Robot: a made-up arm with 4 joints. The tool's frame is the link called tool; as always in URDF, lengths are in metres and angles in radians. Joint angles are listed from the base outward. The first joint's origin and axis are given. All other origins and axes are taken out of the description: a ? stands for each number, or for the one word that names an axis. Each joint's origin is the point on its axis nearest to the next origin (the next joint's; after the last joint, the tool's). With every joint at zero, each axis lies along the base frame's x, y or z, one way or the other. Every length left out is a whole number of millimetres.
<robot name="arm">
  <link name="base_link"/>
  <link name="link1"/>
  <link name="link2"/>
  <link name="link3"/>
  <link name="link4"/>
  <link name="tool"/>
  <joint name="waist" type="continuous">
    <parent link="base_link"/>
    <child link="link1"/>
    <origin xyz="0 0 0.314"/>
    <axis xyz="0 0 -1"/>
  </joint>
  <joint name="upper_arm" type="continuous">
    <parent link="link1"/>
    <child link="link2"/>
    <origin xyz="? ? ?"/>
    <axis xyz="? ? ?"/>
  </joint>
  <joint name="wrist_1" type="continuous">
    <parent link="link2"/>
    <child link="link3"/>
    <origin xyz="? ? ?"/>
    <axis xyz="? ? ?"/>
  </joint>
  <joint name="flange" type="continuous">
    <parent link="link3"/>
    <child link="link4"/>
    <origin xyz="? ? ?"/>
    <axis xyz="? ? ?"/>
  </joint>
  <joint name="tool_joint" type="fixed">
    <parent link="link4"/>
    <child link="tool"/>
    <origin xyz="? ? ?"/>
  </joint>
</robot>
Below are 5 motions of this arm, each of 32 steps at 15 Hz.
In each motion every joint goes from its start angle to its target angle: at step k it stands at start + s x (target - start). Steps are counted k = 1, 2, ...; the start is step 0. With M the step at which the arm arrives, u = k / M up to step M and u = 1 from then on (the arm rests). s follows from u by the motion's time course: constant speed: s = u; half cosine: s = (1 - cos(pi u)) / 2; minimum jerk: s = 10 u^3 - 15 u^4 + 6 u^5.
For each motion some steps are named. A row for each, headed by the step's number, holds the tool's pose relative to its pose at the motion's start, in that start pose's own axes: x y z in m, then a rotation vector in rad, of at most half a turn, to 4 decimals.
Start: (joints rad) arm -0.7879 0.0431 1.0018 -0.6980
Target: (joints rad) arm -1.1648 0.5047 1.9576 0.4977
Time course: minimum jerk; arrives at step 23
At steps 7, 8, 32:
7: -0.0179 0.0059 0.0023 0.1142 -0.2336 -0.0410
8: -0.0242 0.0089 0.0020 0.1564 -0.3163 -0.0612
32: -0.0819 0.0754 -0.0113 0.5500 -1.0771 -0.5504

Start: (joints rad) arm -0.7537 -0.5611 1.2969 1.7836
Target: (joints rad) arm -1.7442 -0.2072 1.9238 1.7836
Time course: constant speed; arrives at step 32
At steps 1, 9, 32:
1: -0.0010 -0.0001 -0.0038 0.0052 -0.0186 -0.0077
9: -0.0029 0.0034 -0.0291 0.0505 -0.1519 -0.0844
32: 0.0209 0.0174 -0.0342 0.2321 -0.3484 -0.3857

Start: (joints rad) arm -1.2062 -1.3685 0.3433 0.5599
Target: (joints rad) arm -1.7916 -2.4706 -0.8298 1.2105
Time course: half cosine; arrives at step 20
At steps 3, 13, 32:
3: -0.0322 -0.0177 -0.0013 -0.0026 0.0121 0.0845
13: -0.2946 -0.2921 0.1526 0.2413 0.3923 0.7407
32: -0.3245 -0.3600 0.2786 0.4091 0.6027 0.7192

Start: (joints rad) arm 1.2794 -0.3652 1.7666 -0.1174
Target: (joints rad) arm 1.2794 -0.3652 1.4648 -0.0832
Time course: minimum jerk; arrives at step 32
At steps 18, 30, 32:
18: -0.0220 0.0050 -0.0040 -0.0198 -0.0210 0.1848
30: -0.0358 0.0059 -0.0066 -0.0302 -0.0339 0.2996
32: -0.0359 0.0059 -0.0066 -0.0302 -0.0339 0.3003

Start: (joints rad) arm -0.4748 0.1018 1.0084 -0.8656
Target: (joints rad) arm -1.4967 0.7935 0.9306 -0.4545
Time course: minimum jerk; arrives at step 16
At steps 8, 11, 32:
8: -0.1919 0.0520 -0.0660 -0.1083 -0.2680 0.6355
11: -0.3315 0.0128 -0.1098 -0.0670 -0.3396 1.0561
32: -0.4059 -0.0344 -0.1260 -0.0053 -0.3378 1.2846

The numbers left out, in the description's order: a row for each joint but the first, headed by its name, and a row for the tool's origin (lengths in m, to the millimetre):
upper_arm: xyz 0.029 0.168 0, axis 0 -1 0
wrist_1: xyz 0.083 0 -0.383, axis 0 0 -1
flange: xyz 0.106 0.108 0, axis 0 -1 0
tool: xyz -0.076 0 0.072

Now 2 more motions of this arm.
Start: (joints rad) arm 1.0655 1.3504 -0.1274 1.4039
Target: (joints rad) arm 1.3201 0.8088 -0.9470 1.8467
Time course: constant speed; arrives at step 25
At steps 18, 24, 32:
18: -0.0850 -0.0548 0.2145 0.5031 0.1164 -0.0017
24: -0.0850 -0.0677 0.2889 0.6394 0.1578 -0.0969
32: -0.0836 -0.0693 0.3011 0.6595 0.1643 -0.1169

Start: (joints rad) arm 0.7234 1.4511 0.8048 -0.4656
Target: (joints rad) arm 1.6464 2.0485 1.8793 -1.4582
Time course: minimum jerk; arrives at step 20
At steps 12, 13, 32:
12: 0.1912 -0.1589 0.2413 0.5348 -0.0955 -0.3529
13: 0.1937 -0.1793 0.2709 0.6132 -0.1059 -0.3262
32: 0.1875 -0.2321 0.3459 0.8100 -0.1203 -0.1700

